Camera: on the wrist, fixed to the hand. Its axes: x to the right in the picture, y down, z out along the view.
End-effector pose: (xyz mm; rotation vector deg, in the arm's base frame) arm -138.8 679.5 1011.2 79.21 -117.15 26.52
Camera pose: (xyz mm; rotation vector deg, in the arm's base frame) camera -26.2 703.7 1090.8 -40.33 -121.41 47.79
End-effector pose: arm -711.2 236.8 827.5 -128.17 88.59 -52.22
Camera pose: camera -711.0 279.5 960.8 -17.10 170.38 -38.22
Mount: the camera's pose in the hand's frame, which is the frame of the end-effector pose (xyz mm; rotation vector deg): 6.6 -89.8 -107.2 -22.21 32.14 87.98
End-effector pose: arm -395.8 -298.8 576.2 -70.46 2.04 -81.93
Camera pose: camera -528.8 -340.3 590.2 -36.81 78.77 -17.57
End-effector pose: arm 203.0 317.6 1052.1 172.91 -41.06 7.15
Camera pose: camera 241.9 400.7 1157.9 76.24 -130.33 38.49
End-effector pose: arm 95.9 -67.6 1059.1 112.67 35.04 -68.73
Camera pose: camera 92.9 72.2 1053.2 95.03 -24.88 22.42
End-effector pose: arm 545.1 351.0 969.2 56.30 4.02 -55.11
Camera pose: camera 522.7 407.3 843.0 36.01 -2.23 41.41
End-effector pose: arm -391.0 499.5 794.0 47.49 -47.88 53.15
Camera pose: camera -281.9 562.8 733.1 -35.09 -59.10 119.31
